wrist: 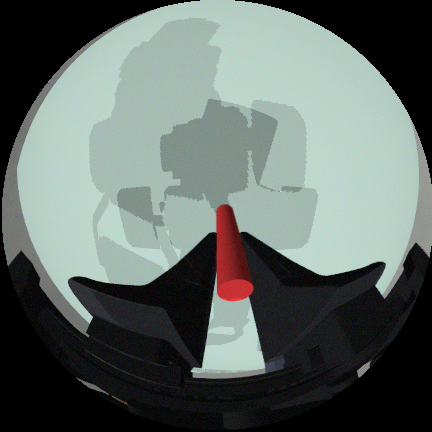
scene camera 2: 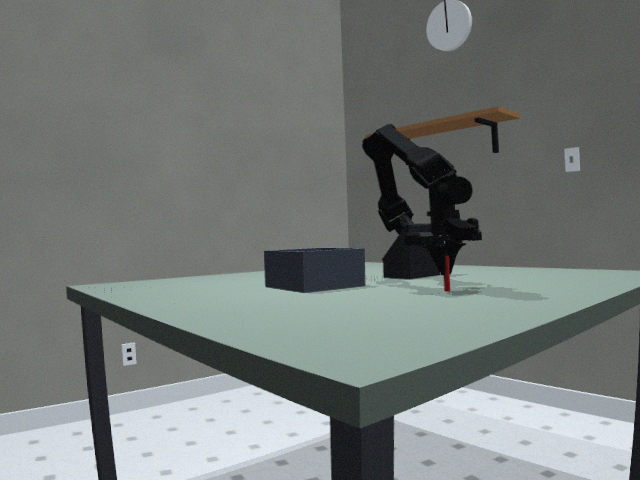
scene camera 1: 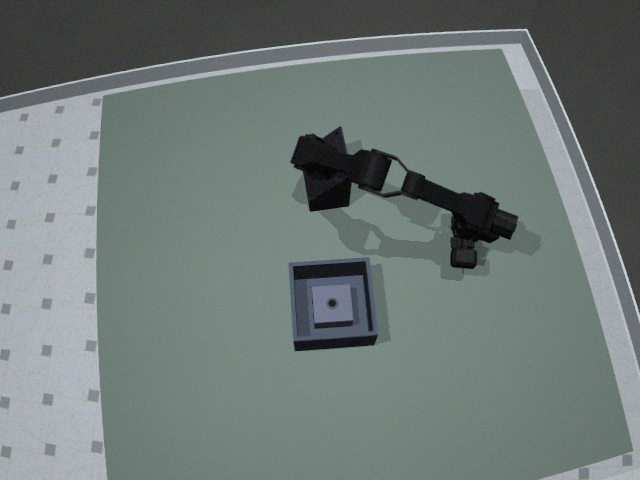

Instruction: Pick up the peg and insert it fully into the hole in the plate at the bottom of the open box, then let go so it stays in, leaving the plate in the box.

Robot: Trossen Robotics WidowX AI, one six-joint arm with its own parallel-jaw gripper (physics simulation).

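Places are measured from the arm's base along level axes (x back, y right, z up), in metres.
Pixels of known places: gripper, fingertip midpoint: [wrist: 227, 238] [scene camera 2: 446, 274] [scene camera 1: 457, 243].
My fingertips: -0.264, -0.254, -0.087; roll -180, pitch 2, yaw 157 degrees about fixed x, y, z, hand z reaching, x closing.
Note:
For each thing: its middle in the pictures, then the offset to it from my fingertips, as dx, dy, dz. Level surfaces: height alone.
- red peg, body centre: [wrist: 227, 237] [scene camera 2: 446, 273] -0.001, -0.002, +0.003
- open blue-grey box, body centre: [scene camera 1: 331, 304] [scene camera 2: 313, 268] -0.063, +0.353, +0.011
- light square plate, body centre: [scene camera 1: 332, 306] -0.062, +0.352, -0.003
- green table, its level: dz -0.037
The red peg [scene camera 2: 447, 279] [wrist: 230, 262] stands nearly upright, its lower end at or very close to the table top; contact is hard to tell. My gripper [scene camera 1: 462, 241] [scene camera 2: 445, 271] [wrist: 227, 238] points down and is shut on the peg, with a black finger against each side of it. The peg's top end shows between the fingers in the wrist view. The peg is hidden under the arm in scene camera 1. The open blue-grey box [scene camera 1: 334, 343] [scene camera 2: 330, 271] stands apart from the gripper. The light square plate [scene camera 1: 321, 314] lies inside it, with a round dark hole [scene camera 1: 332, 303] at its middle.
The box has raised walls on all four sides. The arm's base [scene camera 1: 329, 193] [scene camera 2: 408, 260] stands on the green table [scene camera 1: 206, 387] [scene camera 2: 310, 330], behind the box. The arm reaches out to the right of the box in scene camera 1. A wooden shelf [scene camera 2: 449, 124] hangs on the wall.

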